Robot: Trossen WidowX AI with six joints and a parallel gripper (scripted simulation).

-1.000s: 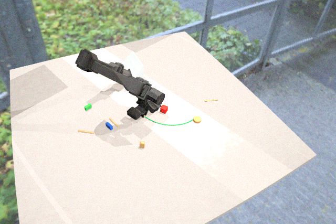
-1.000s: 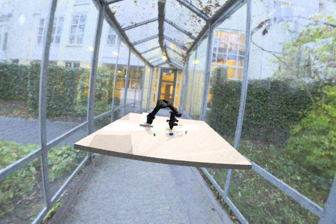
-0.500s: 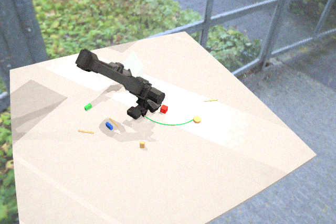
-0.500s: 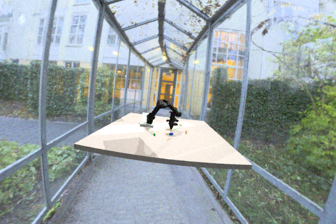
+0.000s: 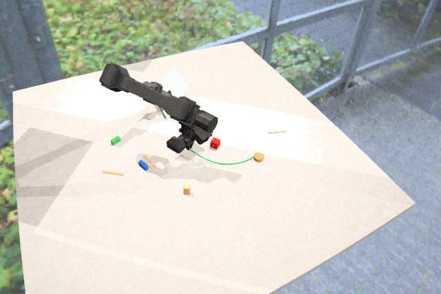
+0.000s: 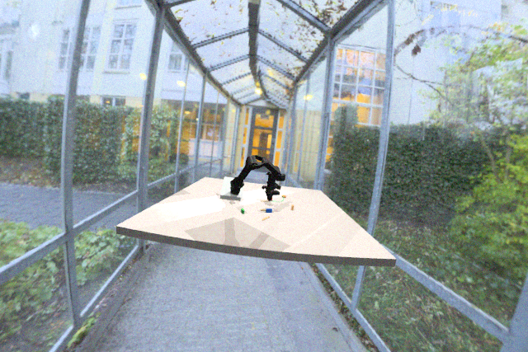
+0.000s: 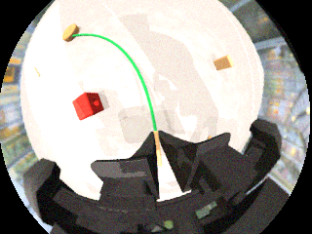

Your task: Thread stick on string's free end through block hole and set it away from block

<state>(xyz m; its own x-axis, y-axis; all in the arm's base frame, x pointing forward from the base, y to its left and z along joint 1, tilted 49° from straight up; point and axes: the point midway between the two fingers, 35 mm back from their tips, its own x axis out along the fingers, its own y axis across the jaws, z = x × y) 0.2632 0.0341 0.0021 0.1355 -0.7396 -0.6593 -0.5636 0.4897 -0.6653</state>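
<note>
The wooden block lies 18 cm ahead of my gripper tip and 6 cm to the right of it. From my gripper tip the other things lie so: red block 1 cm behind, 11 cm to the left, 1 cm below; then thin wooden stick 1 cm behind, 1 cm to the right; then blue block 2 cm ahead, 18 cm to the right, 1 cm below.
</note>
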